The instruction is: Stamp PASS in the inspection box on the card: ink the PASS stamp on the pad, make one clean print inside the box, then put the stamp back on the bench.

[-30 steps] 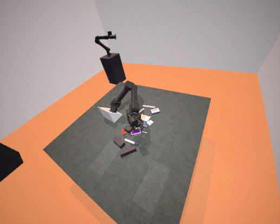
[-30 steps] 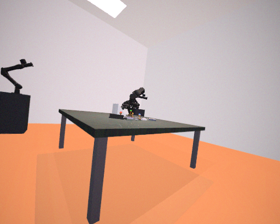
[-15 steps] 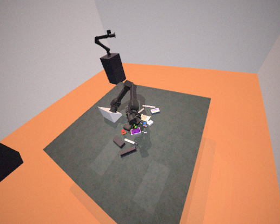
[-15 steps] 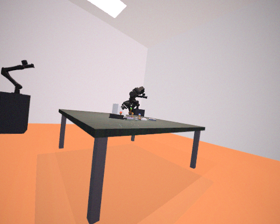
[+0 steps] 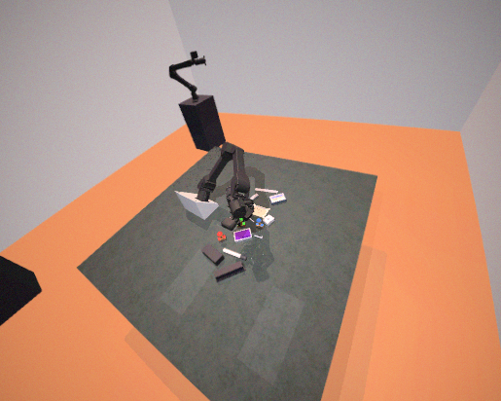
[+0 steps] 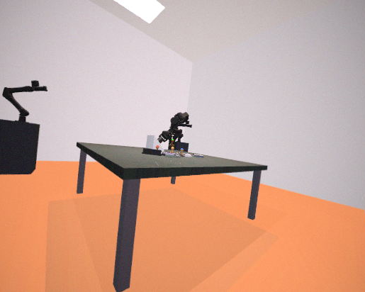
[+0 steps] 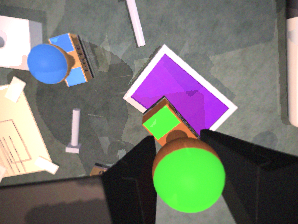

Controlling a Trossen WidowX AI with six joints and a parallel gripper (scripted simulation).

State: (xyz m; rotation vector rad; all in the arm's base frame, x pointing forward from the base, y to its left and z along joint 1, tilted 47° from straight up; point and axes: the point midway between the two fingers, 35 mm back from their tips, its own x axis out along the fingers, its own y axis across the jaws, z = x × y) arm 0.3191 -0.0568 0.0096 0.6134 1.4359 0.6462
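My gripper tip is now 20 mm past the card, 170 mm to the right of it and 90 mm above it. From my gripper tip the other things lie so: green-knobbed stamp (right at my gripper tip); then blue-knobbed stamp (50 mm ahead, 80 mm to the left, 70 mm below); then purple ink pad (10 mm to the right, 90 mm below).
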